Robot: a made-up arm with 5 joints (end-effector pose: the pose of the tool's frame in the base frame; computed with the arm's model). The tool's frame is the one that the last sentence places.
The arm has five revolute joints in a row. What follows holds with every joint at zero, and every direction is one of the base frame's.
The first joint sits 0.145 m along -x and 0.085 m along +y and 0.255 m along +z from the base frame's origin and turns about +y.
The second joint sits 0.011 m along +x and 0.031 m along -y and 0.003 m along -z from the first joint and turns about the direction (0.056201, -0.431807, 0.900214).
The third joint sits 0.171 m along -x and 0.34 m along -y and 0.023 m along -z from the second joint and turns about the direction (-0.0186, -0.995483, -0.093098).
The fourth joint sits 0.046 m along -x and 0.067 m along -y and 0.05 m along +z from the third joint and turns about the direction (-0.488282, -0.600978, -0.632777).
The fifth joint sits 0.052 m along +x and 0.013 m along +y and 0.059 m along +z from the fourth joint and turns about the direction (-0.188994, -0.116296, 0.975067).
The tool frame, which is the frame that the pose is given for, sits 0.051 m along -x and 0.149 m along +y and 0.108 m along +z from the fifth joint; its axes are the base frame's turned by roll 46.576, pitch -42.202 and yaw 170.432 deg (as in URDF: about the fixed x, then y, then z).
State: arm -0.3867 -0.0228 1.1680 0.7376 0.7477
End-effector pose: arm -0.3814 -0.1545 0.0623 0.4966 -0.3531 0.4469 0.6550
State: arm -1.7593 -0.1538 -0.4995 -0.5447 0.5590
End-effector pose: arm -0.3572 -0.2803 0.0503 0.2232 0.2481 -0.5286 -0.7806
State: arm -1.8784 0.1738 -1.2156 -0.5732 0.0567
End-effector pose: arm -0.2745 -0.2295 0.3164 0.2179 -0.1167 -0.4843 -0.8393
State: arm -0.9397 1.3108 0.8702 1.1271 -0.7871
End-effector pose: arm -0.1467 -0.3583 0.3561 0.1490 0.5865 0.4368 -0.6656
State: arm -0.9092 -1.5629 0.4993 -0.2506 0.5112
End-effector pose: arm -0.5595 0.3018 0.3250 0.3174 0.2382 0.1440 0.9065
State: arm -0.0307 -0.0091 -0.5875 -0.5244 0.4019
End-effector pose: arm -0.2483 -0.2796 0.4784 0.5397 -0.4836 -0.1942 -0.6612
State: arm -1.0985 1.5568 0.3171 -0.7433 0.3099
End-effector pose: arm -0.1487 -0.3716 0.5289 0.3724 0.4683 -0.7887 -0.1413
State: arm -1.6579 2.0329 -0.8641 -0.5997 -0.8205
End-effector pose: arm -0.3610 0.1138 0.4272 0.2993 -0.2007 0.7959 0.4865
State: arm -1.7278 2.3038 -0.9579 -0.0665 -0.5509
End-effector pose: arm -0.3829 0.1103 0.3597 0.2924 -0.4457 0.7963 0.2859
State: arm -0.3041 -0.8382 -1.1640 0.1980 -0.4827
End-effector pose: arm -0.2600 -0.1458 0.2896 0.1508 0.8734 -0.0368 0.4617
